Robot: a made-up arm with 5 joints.
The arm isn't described. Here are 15 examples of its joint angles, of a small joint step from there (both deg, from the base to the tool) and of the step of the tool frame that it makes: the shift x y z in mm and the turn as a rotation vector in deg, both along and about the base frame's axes.
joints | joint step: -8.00 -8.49 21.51 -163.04 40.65 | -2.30 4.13 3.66 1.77 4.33
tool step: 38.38 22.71 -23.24 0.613 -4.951 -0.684
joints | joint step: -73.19 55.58 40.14 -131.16 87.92 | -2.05 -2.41 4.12 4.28 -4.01
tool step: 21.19 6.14 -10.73 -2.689 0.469 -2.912
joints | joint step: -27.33 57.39 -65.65 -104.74 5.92 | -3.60 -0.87 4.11 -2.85 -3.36
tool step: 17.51 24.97 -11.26 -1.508 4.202 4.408
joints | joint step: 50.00 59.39 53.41 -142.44 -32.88 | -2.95 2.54 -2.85 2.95 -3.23
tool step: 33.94 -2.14 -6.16 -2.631 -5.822 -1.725
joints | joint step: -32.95 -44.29 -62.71 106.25 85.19 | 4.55 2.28 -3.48 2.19 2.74
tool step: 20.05 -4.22 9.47 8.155 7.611 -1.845
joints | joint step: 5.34 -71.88 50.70 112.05 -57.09 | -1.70 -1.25 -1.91 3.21 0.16
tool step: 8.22 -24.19 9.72 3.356 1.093 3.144
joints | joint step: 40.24 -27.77 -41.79 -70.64 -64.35 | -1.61 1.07 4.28 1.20 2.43
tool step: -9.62 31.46 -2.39 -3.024 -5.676 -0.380
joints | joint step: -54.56 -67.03 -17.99 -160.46 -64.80 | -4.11 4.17 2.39 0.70 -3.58
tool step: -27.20 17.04 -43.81 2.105 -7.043 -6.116
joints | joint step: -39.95 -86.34 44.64 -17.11 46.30 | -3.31 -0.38 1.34 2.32 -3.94
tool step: 29.08 1.24 -27.63 -0.791 -3.415 -1.701
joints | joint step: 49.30 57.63 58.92 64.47 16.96 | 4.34 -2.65 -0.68 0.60 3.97
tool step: -43.89 19.51 16.21 2.754 0.102 4.029
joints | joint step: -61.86 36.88 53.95 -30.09 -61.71 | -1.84 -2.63 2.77 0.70 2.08
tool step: 9.73 4.81 -2.05 -5.597 -1.311 0.058
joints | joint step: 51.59 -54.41 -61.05 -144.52 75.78 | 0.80 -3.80 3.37 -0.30 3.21
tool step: -2.08 22.90 10.11 2.979 -1.858 1.509
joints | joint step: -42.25 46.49 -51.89 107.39 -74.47 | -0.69 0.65 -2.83 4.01 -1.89
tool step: -15.29 -6.05 -40.20 1.698 -4.667 -1.348
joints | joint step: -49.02 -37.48 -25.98 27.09 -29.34 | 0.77 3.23 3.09 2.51 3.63
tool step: -9.59 13.44 -12.28 5.669 -3.550 -3.165
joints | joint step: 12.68 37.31 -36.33 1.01 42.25 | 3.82 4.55 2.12 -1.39 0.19
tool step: 56.95 30.51 -8.04 -2.234 6.505 -3.572
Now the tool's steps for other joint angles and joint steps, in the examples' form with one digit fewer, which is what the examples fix.
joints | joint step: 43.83 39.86 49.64 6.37 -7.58 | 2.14 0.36 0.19 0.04 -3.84
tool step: -20.1 -10.6 -18.9 -0.65 4.78 -3.01
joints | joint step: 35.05 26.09 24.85 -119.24 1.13 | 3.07 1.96 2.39 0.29 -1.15
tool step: -17.5 -3.4 -18.5 -3.31 4.84 -0.88
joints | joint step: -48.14 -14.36 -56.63 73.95 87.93 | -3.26 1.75 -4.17 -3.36 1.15
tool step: -5.2 -29.9 -28.0 2.27 -1.29 1.86
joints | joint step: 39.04 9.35 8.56 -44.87 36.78 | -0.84 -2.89 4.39 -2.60 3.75
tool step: -39.2 38.1 -19.2 -2.00 -0.65 6.57
